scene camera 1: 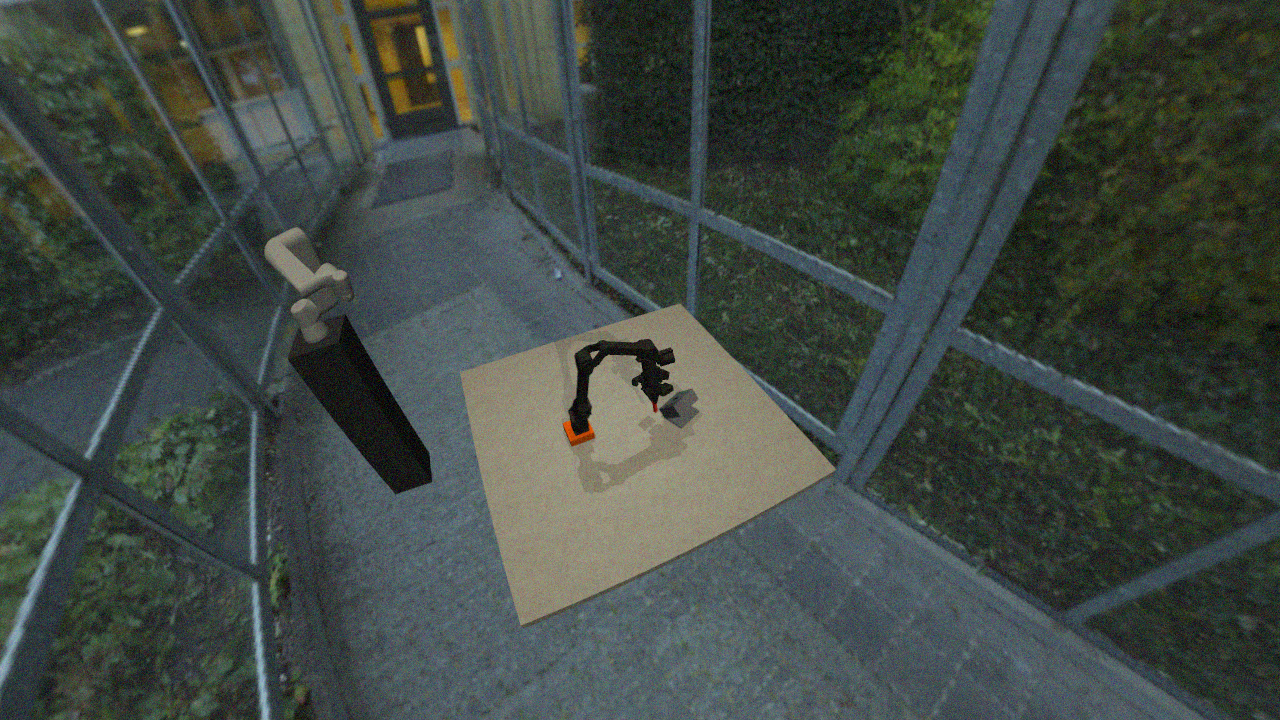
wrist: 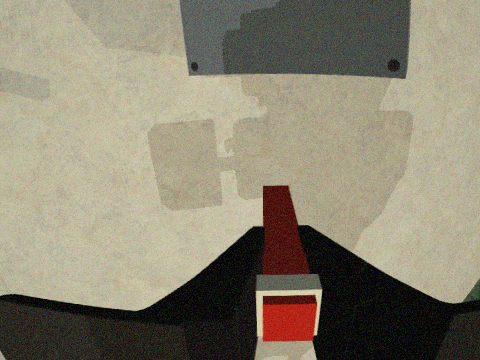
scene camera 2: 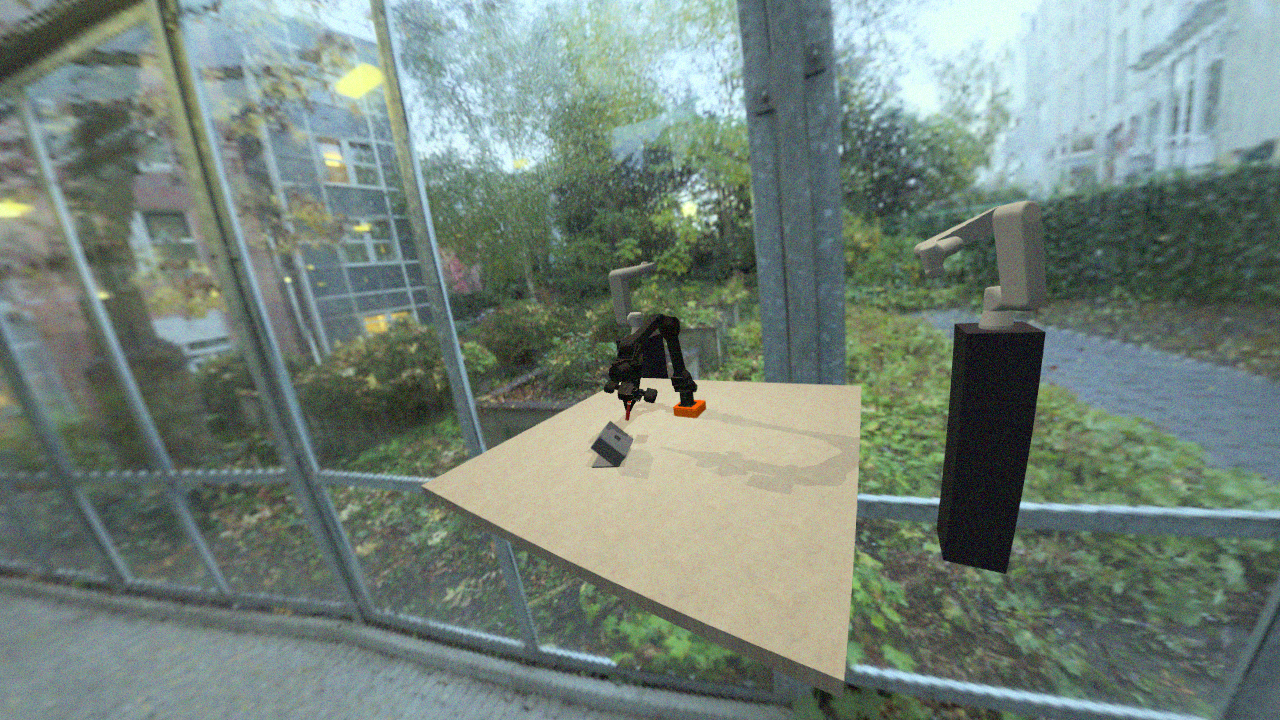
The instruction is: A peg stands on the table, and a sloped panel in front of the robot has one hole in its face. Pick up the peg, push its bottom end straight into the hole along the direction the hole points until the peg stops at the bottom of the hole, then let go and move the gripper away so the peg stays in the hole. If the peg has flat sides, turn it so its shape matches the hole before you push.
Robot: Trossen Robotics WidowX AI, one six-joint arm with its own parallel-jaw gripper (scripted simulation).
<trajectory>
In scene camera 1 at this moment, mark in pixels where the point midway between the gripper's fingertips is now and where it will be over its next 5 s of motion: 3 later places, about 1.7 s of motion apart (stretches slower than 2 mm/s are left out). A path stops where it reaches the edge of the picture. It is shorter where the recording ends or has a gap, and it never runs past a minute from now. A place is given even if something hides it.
My gripper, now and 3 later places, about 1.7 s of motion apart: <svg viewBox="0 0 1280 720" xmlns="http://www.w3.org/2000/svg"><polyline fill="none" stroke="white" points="654,403 659,389 662,380 669,389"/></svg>
</trajectory>
